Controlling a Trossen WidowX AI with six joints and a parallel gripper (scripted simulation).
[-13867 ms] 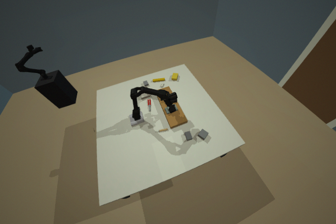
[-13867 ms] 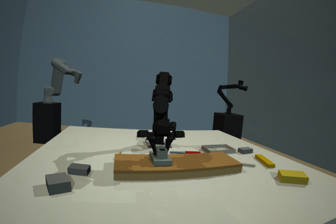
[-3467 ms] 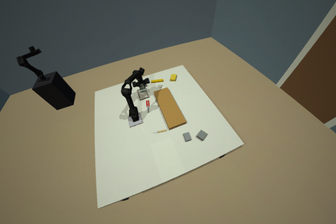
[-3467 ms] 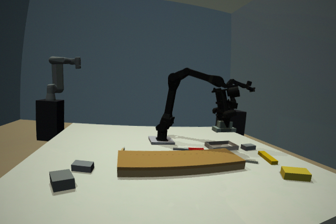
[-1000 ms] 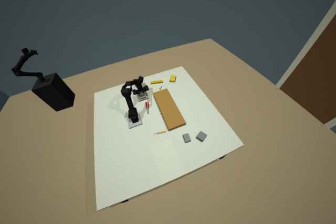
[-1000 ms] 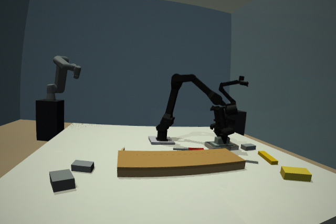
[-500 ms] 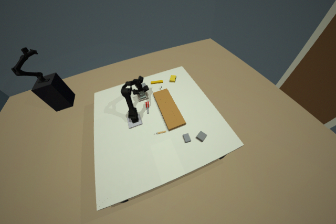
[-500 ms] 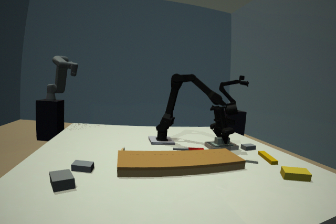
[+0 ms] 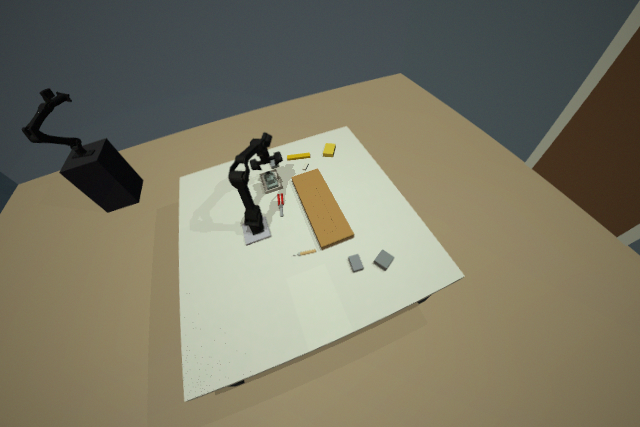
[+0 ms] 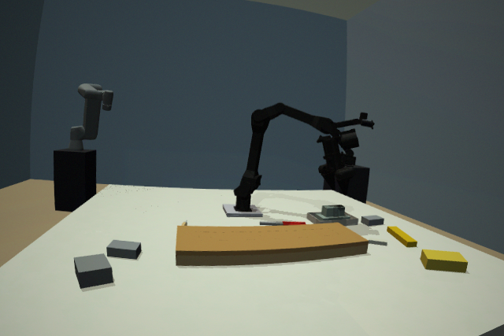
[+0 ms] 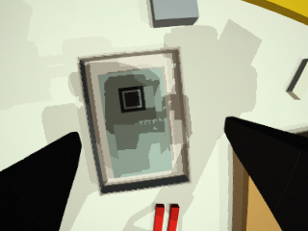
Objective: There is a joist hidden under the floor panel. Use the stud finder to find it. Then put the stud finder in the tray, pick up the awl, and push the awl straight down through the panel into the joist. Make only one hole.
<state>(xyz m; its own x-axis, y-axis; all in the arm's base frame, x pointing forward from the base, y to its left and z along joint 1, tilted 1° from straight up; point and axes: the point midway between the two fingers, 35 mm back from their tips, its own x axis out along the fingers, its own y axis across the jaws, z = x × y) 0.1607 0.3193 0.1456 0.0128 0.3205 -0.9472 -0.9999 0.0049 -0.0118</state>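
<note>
Now: the wooden-handled pointed tool 2 cm ahead of my gripper tip, 56 cm to the right of it and 11 cm below it. Round my gripper tip: grey tray 1 cm behind, 1 cm to the right, 11 cm below; red-handled tool 22 cm to the right, 11 cm below; stud finder 1 cm behind, 7 cm below.
</note>
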